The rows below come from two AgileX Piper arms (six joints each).
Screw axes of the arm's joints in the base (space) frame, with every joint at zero. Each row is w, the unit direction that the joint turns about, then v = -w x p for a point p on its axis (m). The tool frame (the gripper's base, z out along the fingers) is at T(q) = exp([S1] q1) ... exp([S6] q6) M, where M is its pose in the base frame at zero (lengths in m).
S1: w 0 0 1 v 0 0 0
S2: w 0 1 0 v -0.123 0 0
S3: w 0 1 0 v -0.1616 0 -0.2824
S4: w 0.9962 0 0.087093 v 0 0.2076 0
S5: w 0 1 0 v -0.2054 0 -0.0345
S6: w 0.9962 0 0.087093 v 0 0.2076 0
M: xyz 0.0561 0 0.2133 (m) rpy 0 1.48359 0 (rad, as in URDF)
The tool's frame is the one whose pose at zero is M.
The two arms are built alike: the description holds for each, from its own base.
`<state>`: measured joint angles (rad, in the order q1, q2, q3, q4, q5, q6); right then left.
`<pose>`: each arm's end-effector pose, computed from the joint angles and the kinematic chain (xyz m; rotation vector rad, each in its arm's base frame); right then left.
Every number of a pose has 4 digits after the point. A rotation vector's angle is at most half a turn.
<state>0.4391 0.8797 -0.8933 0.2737 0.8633 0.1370 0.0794 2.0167 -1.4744 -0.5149 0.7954 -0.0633</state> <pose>0.1392 0.0860 0.3521 -0.2523 2.3637 0.6140 0.4251 0.0017 0.1920 -0.6146 2.6968 -0.5918</pose>
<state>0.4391 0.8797 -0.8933 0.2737 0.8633 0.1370 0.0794 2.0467 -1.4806 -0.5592 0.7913 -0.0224</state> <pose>0.1392 0.0860 0.3521 -0.2523 2.3637 0.6140 0.4292 -0.0003 0.1822 -0.6048 2.7027 -0.6289</pose>
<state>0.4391 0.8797 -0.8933 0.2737 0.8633 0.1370 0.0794 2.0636 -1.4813 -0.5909 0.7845 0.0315</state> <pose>0.1392 0.0860 0.3521 -0.2523 2.3637 0.6140 0.4315 -0.0016 0.1762 -0.5645 2.7043 -0.6469</pose>
